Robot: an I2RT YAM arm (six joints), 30 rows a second.
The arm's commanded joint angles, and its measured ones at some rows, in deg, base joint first. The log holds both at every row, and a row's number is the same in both.
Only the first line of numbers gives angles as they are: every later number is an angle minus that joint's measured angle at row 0.
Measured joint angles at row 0:
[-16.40 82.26 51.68 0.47 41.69 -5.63]
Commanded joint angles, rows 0 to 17:
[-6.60 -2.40 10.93 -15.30 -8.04 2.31]
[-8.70 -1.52 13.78 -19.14 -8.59 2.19]
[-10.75 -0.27 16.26 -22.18 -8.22 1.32]
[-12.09 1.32 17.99 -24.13 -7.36 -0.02]
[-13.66 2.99 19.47 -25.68 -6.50 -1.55]
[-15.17 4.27 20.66 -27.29 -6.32 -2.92]
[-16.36 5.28 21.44 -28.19 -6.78 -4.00]
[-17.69 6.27 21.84 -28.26 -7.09 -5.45]
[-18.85 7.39 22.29 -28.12 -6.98 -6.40]
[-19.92 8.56 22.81 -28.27 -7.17 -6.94]
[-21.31 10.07 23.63 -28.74 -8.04 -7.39]
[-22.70 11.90 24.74 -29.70 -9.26 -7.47]
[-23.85 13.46 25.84 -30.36 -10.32 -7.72]
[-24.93 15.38 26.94 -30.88 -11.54 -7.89]
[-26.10 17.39 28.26 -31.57 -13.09 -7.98]
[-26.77 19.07 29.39 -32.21 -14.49 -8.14]
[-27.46 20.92 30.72 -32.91 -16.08 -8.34]
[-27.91 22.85 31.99 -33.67 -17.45 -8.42]
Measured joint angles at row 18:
[-26.49 20.54 27.72 -30.01 -12.08 -7.06]
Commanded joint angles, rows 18 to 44:
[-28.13 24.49 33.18 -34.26 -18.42 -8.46]
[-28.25 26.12 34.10 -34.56 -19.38 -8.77]
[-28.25 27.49 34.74 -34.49 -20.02 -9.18]
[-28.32 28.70 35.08 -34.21 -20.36 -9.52]
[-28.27 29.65 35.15 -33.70 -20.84 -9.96]
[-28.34 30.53 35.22 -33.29 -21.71 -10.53]
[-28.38 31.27 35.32 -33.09 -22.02 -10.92]
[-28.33 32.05 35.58 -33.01 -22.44 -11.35]
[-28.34 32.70 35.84 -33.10 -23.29 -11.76]
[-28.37 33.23 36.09 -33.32 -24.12 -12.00]
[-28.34 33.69 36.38 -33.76 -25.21 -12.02]
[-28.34 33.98 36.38 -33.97 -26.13 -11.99]
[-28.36 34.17 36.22 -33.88 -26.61 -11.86]
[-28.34 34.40 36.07 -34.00 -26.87 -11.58]
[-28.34 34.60 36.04 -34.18 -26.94 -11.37]
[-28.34 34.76 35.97 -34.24 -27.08 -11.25]
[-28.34 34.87 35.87 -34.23 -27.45 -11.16]
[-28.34 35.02 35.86 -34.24 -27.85 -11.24]
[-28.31 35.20 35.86 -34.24 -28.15 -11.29]
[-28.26 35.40 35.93 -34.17 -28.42 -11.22]
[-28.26 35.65 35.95 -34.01 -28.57 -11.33]
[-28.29 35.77 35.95 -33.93 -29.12 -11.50]
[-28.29 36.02 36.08 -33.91 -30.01 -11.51]
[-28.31 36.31 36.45 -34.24 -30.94 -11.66]
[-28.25 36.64 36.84 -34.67 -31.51 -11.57]
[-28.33 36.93 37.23 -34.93 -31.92 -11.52]
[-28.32 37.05 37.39 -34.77 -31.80 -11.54]
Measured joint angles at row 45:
[-28.51 36.24 35.32 -33.38 -28.94 -11.28]
